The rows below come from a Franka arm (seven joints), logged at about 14 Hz.
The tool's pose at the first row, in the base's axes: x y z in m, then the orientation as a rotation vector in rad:
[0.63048, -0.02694, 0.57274, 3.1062, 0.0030, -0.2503]
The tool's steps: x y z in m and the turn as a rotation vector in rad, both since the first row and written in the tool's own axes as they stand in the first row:
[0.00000, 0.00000, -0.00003, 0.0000, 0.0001, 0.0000]
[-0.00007, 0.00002, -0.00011, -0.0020, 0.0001, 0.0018]
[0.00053, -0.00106, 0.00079, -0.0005, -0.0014, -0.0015]
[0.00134, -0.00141, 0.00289, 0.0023, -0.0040, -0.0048]
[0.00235, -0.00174, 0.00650, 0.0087, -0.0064, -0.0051]
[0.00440, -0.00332, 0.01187, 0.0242, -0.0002, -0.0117]
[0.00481, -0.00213, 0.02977, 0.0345, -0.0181, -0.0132]
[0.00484, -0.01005, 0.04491, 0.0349, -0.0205, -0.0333]
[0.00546, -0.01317, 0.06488, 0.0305, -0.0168, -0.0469]
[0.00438, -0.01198, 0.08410, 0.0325, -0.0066, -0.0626]
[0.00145, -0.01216, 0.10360, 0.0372, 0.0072, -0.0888]
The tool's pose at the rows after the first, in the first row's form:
[0.63048, -0.02694, 0.57277, 3.1062, 0.0030, -0.2501]
[0.63043, -0.02696, 0.57286, 3.1041, 0.0005, -0.2499]
[0.63087, -0.02590, 0.57185, 3.1056, 0.0054, -0.2525]
[0.63133, -0.02560, 0.56964, 3.1083, 0.0101, -0.2568]
[0.63175, -0.02537, 0.56591, 3.1144, 0.0097, -0.2611]
[0.63291, -0.02392, 0.56024, 3.1311, 0.0183, -0.2529]
[0.63045, -0.02557, 0.54254, -3.1189, -0.0189, 0.2800]
[0.62803, -0.01803, 0.52740, -3.1162, -0.0501, 0.2839]
[0.62543, -0.01542, 0.50751, -3.1195, -0.0721, 0.2787]
[0.62129, -0.01710, 0.48875, -3.1170, -0.0964, 0.2628]
[0.61528, -0.01741, 0.46997, -3.1104, -0.1366, 0.2411]

